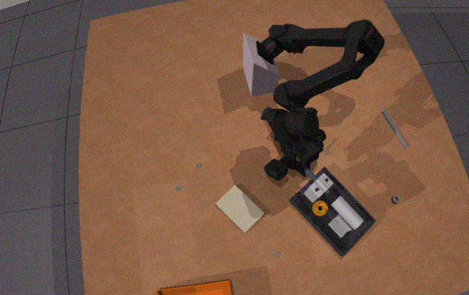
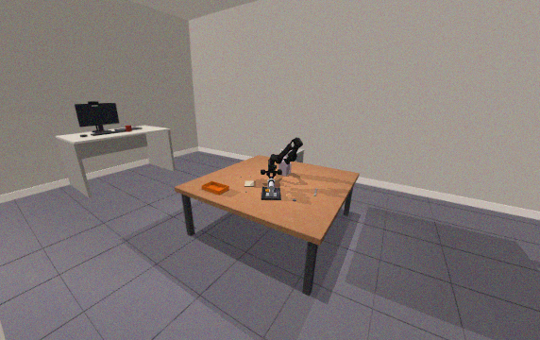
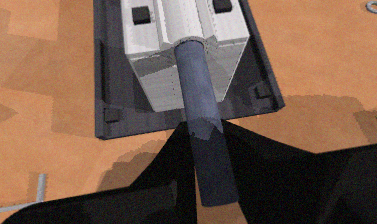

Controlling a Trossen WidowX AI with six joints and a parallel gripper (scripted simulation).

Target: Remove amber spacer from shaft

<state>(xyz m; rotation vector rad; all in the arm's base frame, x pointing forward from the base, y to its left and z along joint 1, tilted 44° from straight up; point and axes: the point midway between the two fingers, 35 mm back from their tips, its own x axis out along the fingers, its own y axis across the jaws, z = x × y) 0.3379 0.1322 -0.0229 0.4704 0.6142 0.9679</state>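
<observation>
Right now my gripper tip is 4 cm short of the shaft, 3 cm to the right of it and 2 cm below it. The rest, counted from my gripper tip: amber spacer 9 cm ahead, 4 cm to the left, 4 cm below; then metal bar 35 cm to the left, 16 cm behind, 5 cm below; then cream pad 19 cm to the right, 8 cm ahead, 5 cm below.
</observation>
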